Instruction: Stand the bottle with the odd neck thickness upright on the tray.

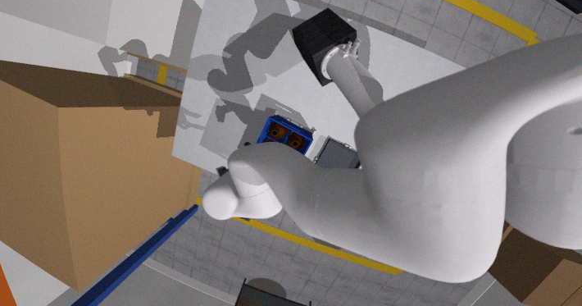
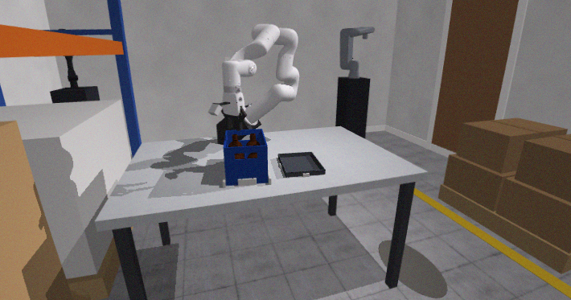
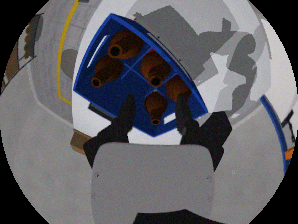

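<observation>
Right now my hand is 15 cm above the blue crate and 4 cm to the right of it. From my hand the other things lie so: dark tray 32 cm to the left, 22 cm below, 1 cm behind; glass bottle 15 cm below, 9 cm behind.
</observation>
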